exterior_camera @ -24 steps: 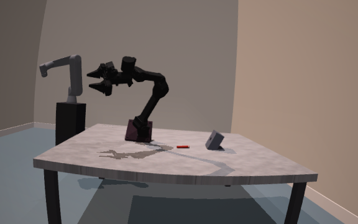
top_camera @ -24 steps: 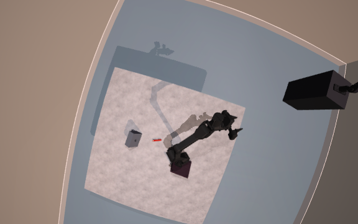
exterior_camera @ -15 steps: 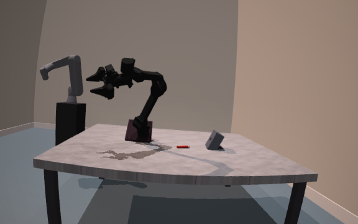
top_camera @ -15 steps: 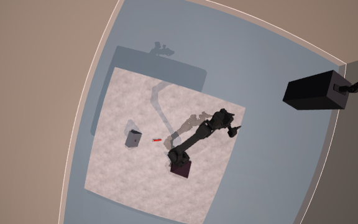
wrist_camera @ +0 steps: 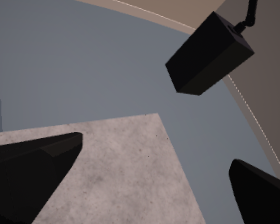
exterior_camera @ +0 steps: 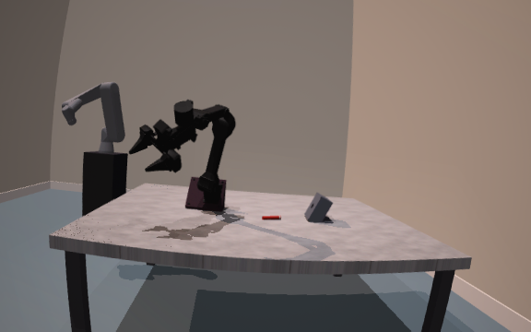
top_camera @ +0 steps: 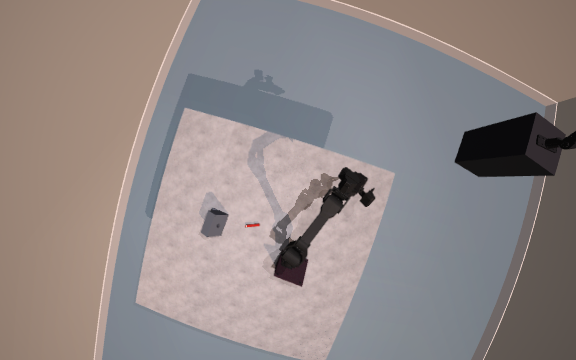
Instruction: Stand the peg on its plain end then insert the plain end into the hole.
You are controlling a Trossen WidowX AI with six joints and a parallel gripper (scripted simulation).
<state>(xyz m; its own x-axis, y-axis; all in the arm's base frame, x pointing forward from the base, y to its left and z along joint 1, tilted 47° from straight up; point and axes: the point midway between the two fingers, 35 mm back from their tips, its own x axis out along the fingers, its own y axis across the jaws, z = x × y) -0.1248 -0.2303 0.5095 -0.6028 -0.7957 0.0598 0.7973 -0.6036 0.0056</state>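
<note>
Right now the red peg is 470 mm to the left of my gripper tip, 410 mm ahead of it and 210 mm below it. Round my gripper tip: sloped panel: 590 mm ahead, 530 mm to the left, 180 mm below.
</note>
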